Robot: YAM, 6 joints.
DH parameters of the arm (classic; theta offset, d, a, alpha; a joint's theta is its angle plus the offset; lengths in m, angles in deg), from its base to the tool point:
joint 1: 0 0.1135 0.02 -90
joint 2: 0 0 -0.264 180
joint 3: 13.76 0 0.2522 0
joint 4: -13.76 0 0.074 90
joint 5: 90 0 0 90
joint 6: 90 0.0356 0 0
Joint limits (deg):
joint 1: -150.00..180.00
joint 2: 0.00..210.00
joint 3: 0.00..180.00
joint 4: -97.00..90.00
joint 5: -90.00..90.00
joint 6: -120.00..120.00
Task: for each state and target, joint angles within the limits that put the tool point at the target. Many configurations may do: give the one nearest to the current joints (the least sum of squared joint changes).
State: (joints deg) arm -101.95 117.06 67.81 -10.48 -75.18 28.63
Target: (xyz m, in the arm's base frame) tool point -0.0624 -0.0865 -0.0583
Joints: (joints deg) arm -142.99 151.30 28.59 -15.75 -62.29 28.63
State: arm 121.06 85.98 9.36 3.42 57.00 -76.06
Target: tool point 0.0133 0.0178 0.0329
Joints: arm 118.94 114.77 0.00 -20.45 34.67 -76.06
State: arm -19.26 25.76 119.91 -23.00 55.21 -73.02
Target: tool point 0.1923 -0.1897 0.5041
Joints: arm -38.53 77.70 97.59 -24.17 53.54 -73.02
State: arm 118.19 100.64 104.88 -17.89 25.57 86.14
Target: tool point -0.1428 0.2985 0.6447
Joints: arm 117.30 109.44 149.75 5.88 16.38 86.14
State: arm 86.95 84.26 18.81 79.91 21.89 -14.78
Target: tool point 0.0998 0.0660 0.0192
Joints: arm 44.51 106.80 0.00 36.72 40.05 -14.78
